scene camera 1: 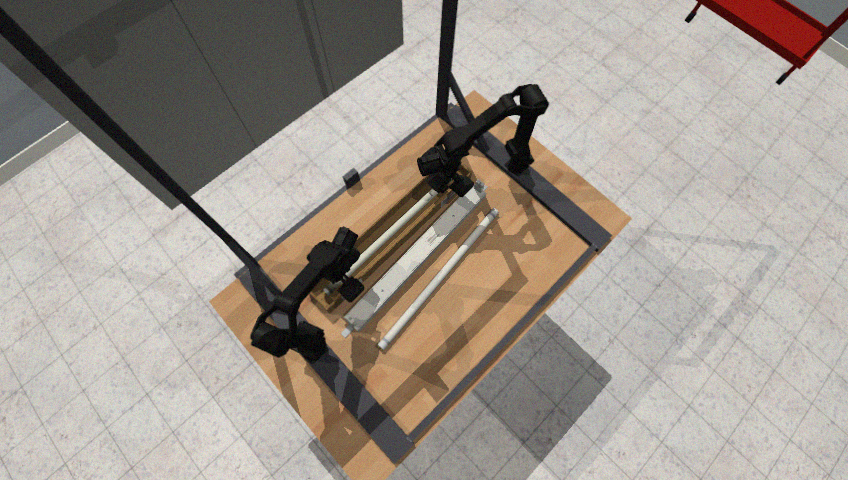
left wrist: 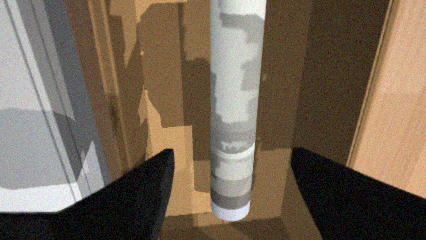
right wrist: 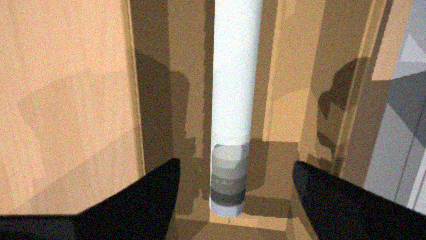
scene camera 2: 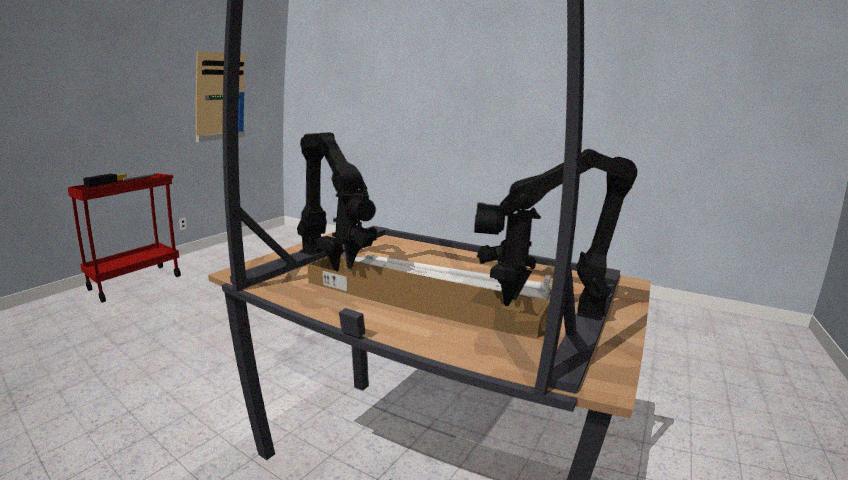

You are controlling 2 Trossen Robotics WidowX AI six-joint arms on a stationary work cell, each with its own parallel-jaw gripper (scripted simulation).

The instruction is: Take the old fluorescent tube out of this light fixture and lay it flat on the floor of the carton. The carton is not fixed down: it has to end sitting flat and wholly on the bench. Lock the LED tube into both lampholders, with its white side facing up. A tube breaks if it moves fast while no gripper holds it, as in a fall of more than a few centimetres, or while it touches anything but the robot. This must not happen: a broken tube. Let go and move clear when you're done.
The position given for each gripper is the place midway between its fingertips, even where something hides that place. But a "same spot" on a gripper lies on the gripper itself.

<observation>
The left gripper shows in scene camera 1, in the left wrist view point(233, 156) and in scene camera 2; in the right wrist view it is out of frame. The right gripper shows in scene camera 1 point(337, 279), in the right wrist view point(236, 167) and in scene camera 2 point(510, 302); in the left wrist view it is out of frame. A carton shows in scene camera 1, in the left wrist view, in the right wrist view point(310, 72) and in scene camera 2 point(414, 292). One and the same spot on the carton: point(left wrist: 319, 75) is point(scene camera 1: 425, 182). The same spot on the left gripper: point(scene camera 1: 438, 181) is point(scene camera 2: 366, 231).
</observation>
